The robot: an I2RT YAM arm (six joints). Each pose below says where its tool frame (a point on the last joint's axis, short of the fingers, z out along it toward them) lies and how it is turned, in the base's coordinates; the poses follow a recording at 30 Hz.
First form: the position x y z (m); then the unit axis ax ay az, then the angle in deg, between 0 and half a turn.
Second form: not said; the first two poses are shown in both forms.
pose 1, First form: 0.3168 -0.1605 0.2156 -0.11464 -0.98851 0.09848 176.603
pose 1, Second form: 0.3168 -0.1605 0.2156 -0.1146 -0.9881 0.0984 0.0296
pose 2, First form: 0.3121 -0.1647 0.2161 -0.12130 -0.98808 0.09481 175.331
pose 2, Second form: 0.3121 -0.1647 0.2161 -0.1212 -0.9873 0.0947 0.0407
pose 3, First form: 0.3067 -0.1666 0.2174 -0.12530 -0.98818 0.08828 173.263
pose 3, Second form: 0.3067 -0.1666 0.2174 -0.1251 -0.9865 0.0881 0.0588
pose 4, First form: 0.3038 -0.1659 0.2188 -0.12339 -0.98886 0.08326 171.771
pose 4, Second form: 0.3038 -0.1659 0.2188 -0.1231 -0.9863 0.0830 0.0717
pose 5, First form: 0.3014 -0.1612 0.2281 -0.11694 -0.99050 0.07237 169.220
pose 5, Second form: 0.3014 -0.1612 0.2281 -0.1164 -0.9861 0.0720 0.0939
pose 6, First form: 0.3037 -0.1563 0.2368 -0.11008 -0.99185 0.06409 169.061
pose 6, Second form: 0.3037 -0.1563 0.2368 -0.1096 -0.9873 0.0638 0.0953
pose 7, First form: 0.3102 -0.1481 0.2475 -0.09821 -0.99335 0.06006 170.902
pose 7, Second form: 0.3102 -0.1481 0.2475 -0.0979 -0.9902 0.0599 0.0793
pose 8, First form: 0.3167 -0.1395 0.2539 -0.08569 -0.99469 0.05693 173.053
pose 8, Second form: 0.3167 -0.1395 0.2539 -0.0855 -0.9929 0.0568 0.0606
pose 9, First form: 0.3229 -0.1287 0.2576 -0.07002 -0.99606 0.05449 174.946
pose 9, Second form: 0.3229 -0.1287 0.2576 -0.0700 -0.9951 0.0544 0.0441
